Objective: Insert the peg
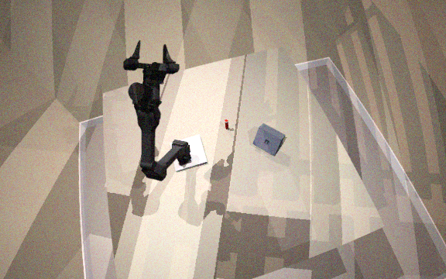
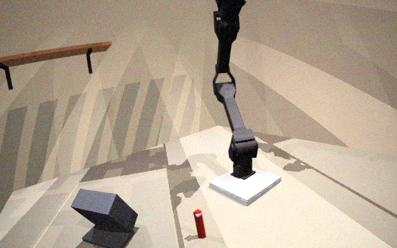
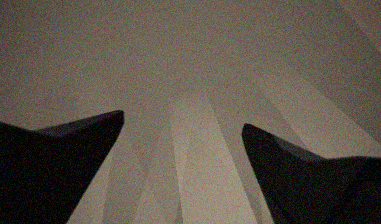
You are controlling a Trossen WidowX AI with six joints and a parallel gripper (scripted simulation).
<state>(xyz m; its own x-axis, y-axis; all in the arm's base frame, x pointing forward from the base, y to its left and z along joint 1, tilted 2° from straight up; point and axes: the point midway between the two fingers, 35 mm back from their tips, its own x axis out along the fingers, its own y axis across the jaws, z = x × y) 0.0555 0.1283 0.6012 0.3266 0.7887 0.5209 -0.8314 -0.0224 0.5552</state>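
My gripper tip is 230 mm short of the red peg, 50 mm to the left of it and 580 mm above it. Round my gripper tip: blue-grey sloped panel 400 mm ahead, 230 mm to the right, 570 mm below.
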